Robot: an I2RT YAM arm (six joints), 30 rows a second.
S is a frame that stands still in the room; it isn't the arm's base.
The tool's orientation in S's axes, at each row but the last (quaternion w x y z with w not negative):
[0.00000 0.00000 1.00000 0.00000]
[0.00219 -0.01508 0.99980 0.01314]
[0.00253 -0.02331 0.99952 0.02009]
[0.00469 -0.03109 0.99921 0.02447]
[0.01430 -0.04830 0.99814 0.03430]
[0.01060 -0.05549 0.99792 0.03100]
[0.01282 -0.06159 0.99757 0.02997]
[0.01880 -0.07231 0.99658 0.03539]
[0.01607 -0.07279 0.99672 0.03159]
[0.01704 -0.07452 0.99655 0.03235]
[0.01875 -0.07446 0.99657 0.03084]
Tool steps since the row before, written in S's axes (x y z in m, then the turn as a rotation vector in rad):
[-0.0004 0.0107 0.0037 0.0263 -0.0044 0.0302]
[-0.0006 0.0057 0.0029 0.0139 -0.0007 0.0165]
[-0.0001 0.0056 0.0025 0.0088 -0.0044 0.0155]
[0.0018 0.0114 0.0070 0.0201 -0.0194 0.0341]
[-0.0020 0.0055 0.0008 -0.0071 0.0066 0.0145]
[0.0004 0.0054 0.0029 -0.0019 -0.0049 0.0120]
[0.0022 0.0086 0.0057 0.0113 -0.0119 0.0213]
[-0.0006 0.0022 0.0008 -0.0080 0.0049 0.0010]
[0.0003 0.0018 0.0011 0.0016 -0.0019 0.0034]
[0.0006 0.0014 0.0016 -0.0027 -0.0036 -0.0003]
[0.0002 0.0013 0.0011 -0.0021 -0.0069 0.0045]
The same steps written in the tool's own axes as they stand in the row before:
[0.0004 0.0107 -0.0037 -0.0263 -0.0044 -0.0302]
[0.0004 0.0058 -0.0028 -0.0140 -0.0007 -0.0165]
[-0.0002 0.0057 -0.0023 -0.0087 -0.0042 -0.0156]
[-0.0026 0.0116 -0.0064 -0.0192 -0.0189 -0.0349]
[0.0014 0.0057 -0.0005 0.0060 0.0082 -0.0142]
[-0.0011 0.0055 -0.0025 0.0021 -0.0039 -0.0123]
[-0.0034 0.0086 -0.0051 -0.0104 -0.0119 -0.0217]
[0.0002 0.0023 -0.0007 0.0072 0.0061 -0.0009]
[-0.0006 0.0018 -0.0010 -0.0014 -0.0019 -0.0035]
[-0.0009 0.0014 -0.0015 0.0032 -0.0032 0.0000]
[-0.0004 0.0013 -0.0010 0.0029 -0.0062 -0.0050]

